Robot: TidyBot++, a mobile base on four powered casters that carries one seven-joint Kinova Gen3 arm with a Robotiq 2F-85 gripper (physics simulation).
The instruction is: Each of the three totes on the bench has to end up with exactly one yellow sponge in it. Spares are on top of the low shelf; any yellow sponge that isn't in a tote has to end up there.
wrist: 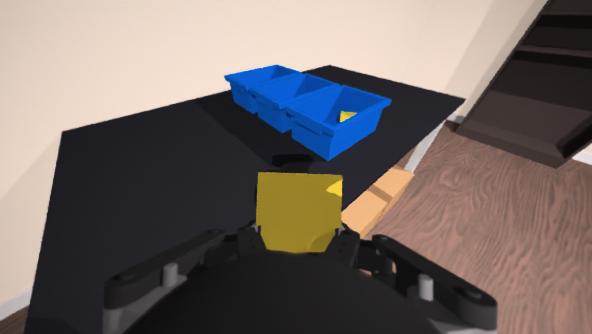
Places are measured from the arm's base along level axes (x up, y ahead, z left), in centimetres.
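Pixels of known places: gripper, fingertip midpoint: (pixel 298 226).
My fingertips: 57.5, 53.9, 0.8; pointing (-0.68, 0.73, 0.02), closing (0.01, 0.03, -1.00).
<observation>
Ahead of a thing's pixels: the offset from my fingertips to its top centre, as dx, dy, dz. Level surfaces: height alone.
My gripper (pixel 298 226) is shut on a yellow sponge {+5.9, -0.9, +0.0} (pixel 299 207) and holds it over the black bench {dx -20.9} (pixel 150 165), on the near side of the totes. Three blue totes stand in a touching or nearly touching row on the bench. The nearest tote {-8.9, +49.8, -10.4} (pixel 327 135) has a yellow sponge {-16.1, +53.6, -15.2} (pixel 347 116) inside, partly hidden by the tote wall. The middle tote {-8.9, +64.6, +5.5} (pixel 272 111) and the farthest tote {-8.9, +79.7, +21.3} (pixel 243 96) show inner walls, but their floors are hidden from this angle. The low shelf does not show in this view.
Light brown boxes {-70.1, +62.5, -22.3} (pixel 367 207) stand below the bench's right edge. A dark shelf unit (pixel 510 142) stands on the wood floor {dx -97.1} (pixel 500 215) at the right. A pale wall (pixel 125 60) runs behind the bench.
</observation>
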